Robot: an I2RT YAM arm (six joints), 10 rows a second.
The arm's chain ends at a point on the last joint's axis. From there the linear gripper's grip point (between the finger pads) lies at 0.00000 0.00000 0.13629 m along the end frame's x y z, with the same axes.
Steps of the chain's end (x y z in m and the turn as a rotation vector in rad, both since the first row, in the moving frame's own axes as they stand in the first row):
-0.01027, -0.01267, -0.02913, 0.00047, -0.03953, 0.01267
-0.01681, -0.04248, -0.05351, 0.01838, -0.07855, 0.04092
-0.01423, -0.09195, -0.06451, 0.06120, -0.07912, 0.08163
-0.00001, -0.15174, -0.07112, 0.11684, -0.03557, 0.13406
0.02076, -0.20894, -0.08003, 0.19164, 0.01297, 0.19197
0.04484, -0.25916, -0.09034, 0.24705, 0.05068, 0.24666
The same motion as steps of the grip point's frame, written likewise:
-0.01566, -0.01277, -0.02924, 0.00047, -0.03953, 0.01267
-0.02745, -0.04520, -0.05395, 0.01838, -0.07855, 0.04092
-0.02464, -0.10071, -0.06519, 0.06120, -0.07912, 0.08163
-0.00377, -0.16790, -0.07213, 0.11684, -0.03557, 0.13406
0.02500, -0.23457, -0.08253, 0.19164, 0.01297, 0.19197
0.05571, -0.29129, -0.09463, 0.24705, 0.05068, 0.24666

